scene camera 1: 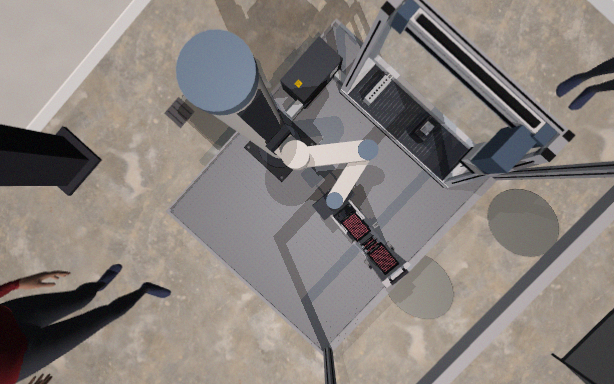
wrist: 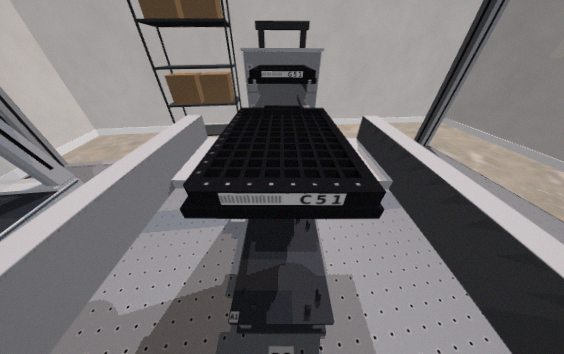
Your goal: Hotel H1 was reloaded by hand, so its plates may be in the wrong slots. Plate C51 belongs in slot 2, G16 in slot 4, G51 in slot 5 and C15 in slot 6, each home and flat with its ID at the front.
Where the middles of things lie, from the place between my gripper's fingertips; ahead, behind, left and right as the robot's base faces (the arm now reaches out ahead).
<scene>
I see my gripper 20 mm short of the nest A1 (wrist: pixel 281 266) and 200 mm above it. Also, from my hand: plate C51 (wrist: pixel 269 163): 10 mm ahead, 10 mm below; plate G51 (wrist: pixel 264 74): 190 mm ahead, 20 mm to the right, 20 mm above.
</scene>
